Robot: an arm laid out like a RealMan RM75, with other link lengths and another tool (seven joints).
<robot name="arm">
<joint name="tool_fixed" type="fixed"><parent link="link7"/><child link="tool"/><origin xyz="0.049 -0.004 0.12" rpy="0 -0.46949 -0.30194"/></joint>
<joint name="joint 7" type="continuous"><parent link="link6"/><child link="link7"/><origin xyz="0 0 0.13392"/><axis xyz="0 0 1"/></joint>
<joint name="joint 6" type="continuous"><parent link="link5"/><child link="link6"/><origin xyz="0 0 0"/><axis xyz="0 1 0"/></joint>
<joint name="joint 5" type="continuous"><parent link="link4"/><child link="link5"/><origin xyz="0 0 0.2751"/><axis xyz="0 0 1"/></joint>
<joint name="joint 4" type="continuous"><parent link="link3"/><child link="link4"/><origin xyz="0 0 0"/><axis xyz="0 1 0"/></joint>
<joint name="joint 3" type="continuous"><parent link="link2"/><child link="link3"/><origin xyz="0 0 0.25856"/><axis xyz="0 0 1"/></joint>
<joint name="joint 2" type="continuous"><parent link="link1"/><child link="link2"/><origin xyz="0 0 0"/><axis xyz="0 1 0"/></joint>
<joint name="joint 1" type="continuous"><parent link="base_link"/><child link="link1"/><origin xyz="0 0 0.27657"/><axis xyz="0 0 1"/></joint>
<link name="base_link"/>
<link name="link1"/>
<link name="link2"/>
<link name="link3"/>
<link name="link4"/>
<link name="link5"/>
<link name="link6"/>
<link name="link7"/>
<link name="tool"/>
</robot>
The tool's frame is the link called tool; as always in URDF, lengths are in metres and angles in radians. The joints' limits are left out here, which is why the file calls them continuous.
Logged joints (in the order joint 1, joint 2, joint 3, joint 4, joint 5, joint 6, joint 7), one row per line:
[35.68 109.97 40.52 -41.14 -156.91 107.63 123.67]
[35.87 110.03 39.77 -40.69 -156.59 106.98 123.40]
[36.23 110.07 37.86 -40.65 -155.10 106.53 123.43]
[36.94 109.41 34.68 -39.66 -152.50 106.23 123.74]
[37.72 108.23 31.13 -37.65 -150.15 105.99 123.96]
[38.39 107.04 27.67 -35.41 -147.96 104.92 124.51]
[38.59 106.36 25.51 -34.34 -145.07 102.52 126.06]
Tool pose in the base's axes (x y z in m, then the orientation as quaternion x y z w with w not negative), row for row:
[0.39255 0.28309 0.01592 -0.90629 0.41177 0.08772 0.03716]
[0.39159 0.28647 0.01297 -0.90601 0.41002 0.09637 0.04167]
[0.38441 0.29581 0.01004 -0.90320 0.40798 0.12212 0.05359]
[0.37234 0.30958 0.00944 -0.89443 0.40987 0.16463 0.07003]
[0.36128 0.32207 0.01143 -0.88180 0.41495 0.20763 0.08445]
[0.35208 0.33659 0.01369 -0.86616 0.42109 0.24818 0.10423]
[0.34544 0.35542 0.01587 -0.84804 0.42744 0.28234 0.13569]
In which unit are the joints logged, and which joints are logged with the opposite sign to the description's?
The joints are logged in degrees. Opposite sign: joint 3, joint 6.
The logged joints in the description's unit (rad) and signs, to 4 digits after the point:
[0.6227 1.9193 -0.7072 -0.7180 -2.7386 -1.8785 2.1584]
[0.6260 1.9204 -0.6941 -0.7102 -2.7330 -1.8672 2.1537]
[0.6323 1.9211 -0.6608 -0.7095 -2.7070 -1.8593 2.1543]
[0.6447 1.9096 -0.6053 -0.6922 -2.6616 -1.8541 2.1597]
[0.6583 1.8890 -0.5433 -0.6571 -2.6206 -1.8499 2.1635]
[0.6700 1.8682 -0.4829 -0.6180 -2.5824 -1.8312 2.1731]
[0.6735 1.8563 -0.4452 -0.5993 -2.5319 -1.7893 2.2002]

